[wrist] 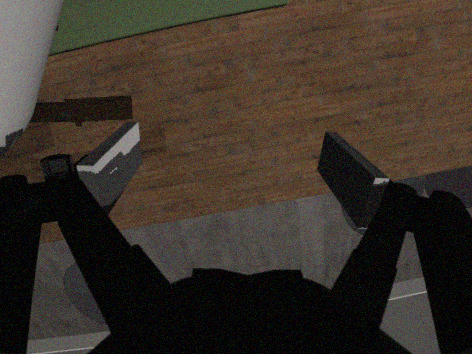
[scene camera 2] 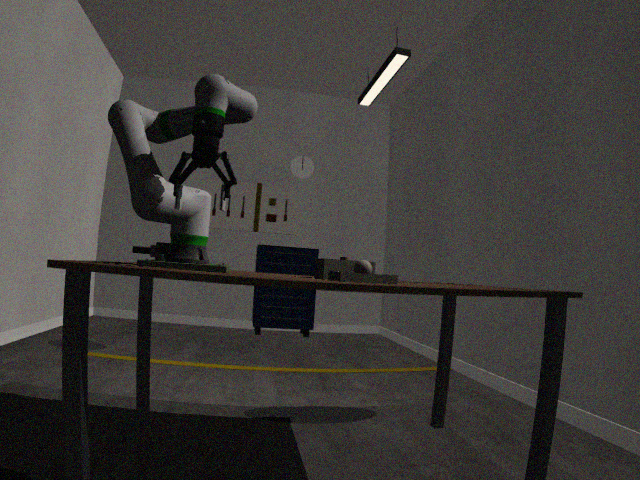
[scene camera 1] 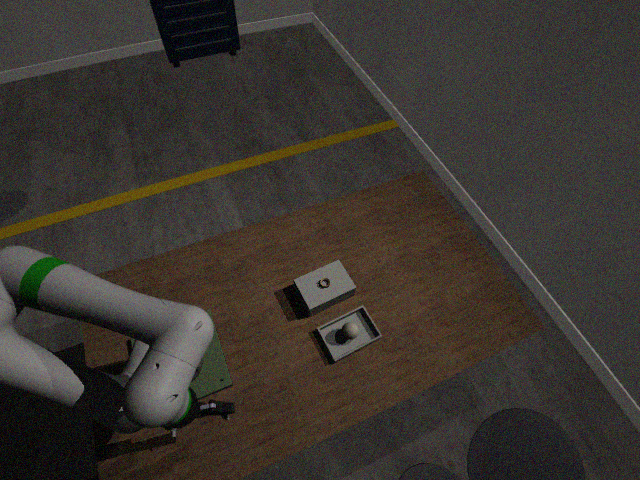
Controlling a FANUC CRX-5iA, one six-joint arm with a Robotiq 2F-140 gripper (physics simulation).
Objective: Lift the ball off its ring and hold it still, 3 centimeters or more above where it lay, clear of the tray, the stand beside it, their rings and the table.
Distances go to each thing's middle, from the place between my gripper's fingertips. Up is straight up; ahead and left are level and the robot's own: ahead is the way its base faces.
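Shallow tray point(scene camera 1: 338, 347): my hand is 80 mm to the right of it, 520 mm short of it and 160 mm above it. Box-shaped stand point(scene camera 1: 322, 288): 270 mm to the left of my hand, 510 mm ahead, 130 mm below. Going by their middles, the shallow tray is the nearest to my hand of the things named here.
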